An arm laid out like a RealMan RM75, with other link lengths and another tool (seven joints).
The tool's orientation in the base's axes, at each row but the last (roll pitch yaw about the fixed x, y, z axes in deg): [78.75 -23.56 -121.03]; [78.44 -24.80 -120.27]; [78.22 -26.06 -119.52]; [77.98 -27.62 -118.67]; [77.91 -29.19 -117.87]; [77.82 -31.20 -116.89]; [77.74 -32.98 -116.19]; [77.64 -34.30 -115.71]
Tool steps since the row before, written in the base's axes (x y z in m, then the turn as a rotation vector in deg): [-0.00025 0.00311 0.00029 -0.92 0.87 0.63]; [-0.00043 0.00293 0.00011 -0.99 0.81 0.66]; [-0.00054 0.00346 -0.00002 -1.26 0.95 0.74]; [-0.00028 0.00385 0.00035 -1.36 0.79 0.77]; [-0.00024 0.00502 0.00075 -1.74 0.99 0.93]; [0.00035 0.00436 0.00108 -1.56 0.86 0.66]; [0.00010 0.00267 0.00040 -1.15 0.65 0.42]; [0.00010 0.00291 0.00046 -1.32 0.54 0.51]
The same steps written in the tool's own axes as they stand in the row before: [-0.00221 0.00090 0.00203 0.00 0.43 1.35]; [-0.00205 0.00068 0.00203 0.09 0.42 1.37]; [-0.00247 0.00072 0.00237 0.14 0.42 1.69]; [-0.00271 0.00134 0.00242 0.32 0.36 1.68]; [-0.00341 0.00217 0.00308 0.40 0.40 2.13]; [-0.00290 0.00260 0.00226 0.29 0.21 1.87]; [-0.00183 0.00139 0.00142 0.17 0.10 1.37]; [-0.00194 0.00159 0.00155 0.36 0.06 1.47]
